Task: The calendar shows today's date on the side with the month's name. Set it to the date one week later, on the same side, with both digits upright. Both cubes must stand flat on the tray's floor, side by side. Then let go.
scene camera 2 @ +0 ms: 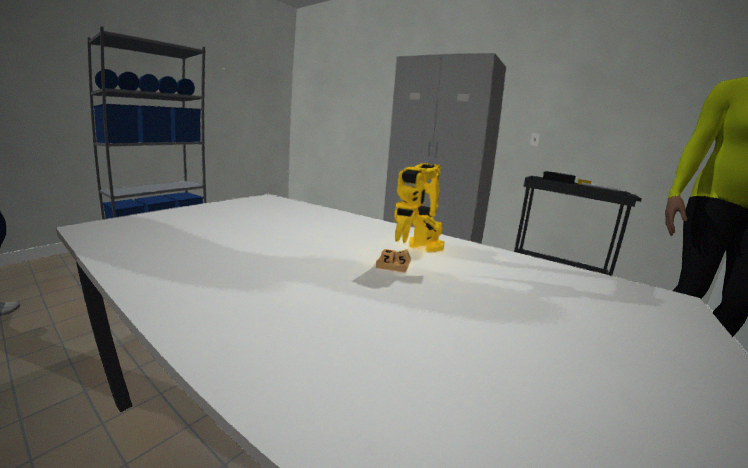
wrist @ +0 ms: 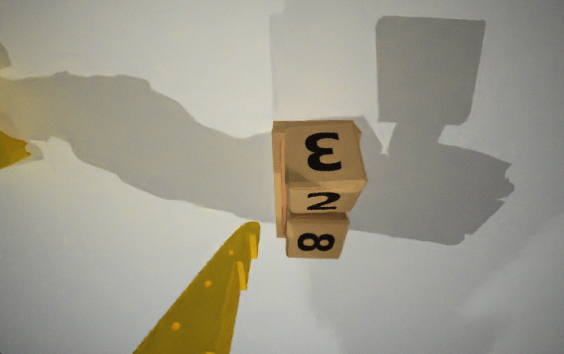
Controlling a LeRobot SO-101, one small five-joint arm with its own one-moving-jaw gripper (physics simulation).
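The wooden calendar tray (scene camera 2: 392, 268) (wrist: 278, 200) stands on the table. In the scene view the left cube (scene camera 2: 386, 258) shows 2 and the right cube (scene camera 2: 402, 258) shows 5, both upright, with a narrow gap or notch between them. No month's name is readable. In the wrist view one cube (wrist: 325, 152) has a 3 on top and a 2 on its side towards the other cube (wrist: 317, 242), which has an 8 on top and looks smaller. Whether both stand flat is unclear. My gripper (scene camera 2: 401, 240) is open and empty, above and behind the calendar; one notched jaw (wrist: 215, 295) shows beside the cubes.
The white table (scene camera 2: 330, 353) (wrist: 100, 280) carries the arm's base (scene camera 2: 426, 243) behind the calendar. The arm's shadow crosses the tabletop around the tray. A shelf rack (scene camera 2: 102, 126), a grey cabinet (scene camera 2: 441, 126), a black side table (scene camera 2: 584, 189) and a person in yellow (scene camera 2: 722, 132) are beyond the table.
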